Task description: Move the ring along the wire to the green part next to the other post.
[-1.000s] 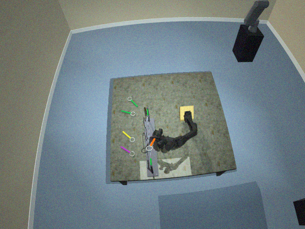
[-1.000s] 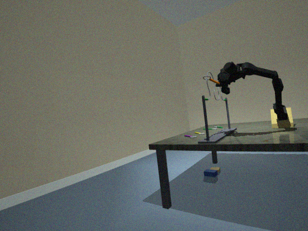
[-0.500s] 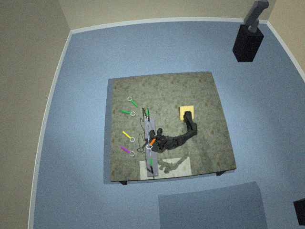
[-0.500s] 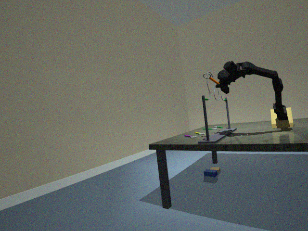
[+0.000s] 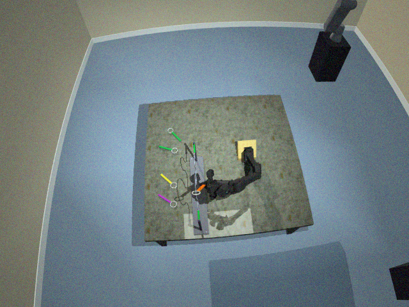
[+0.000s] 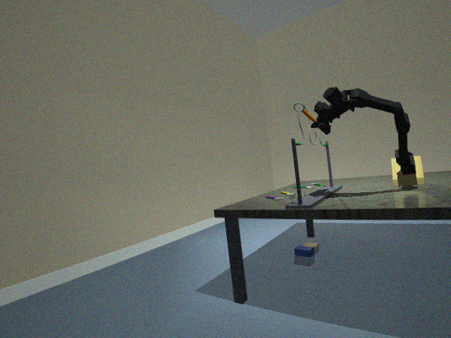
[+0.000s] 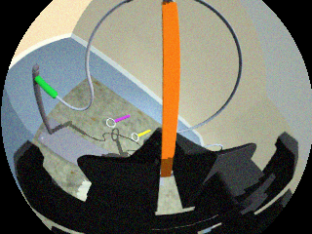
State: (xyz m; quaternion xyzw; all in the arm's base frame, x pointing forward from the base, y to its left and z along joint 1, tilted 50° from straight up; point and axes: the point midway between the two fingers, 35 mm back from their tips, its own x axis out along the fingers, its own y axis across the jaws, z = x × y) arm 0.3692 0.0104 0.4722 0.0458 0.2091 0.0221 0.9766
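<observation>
Now: the orange-handled ring 60 mm to the left of my gripper tip and 60 mm above it.
</observation>
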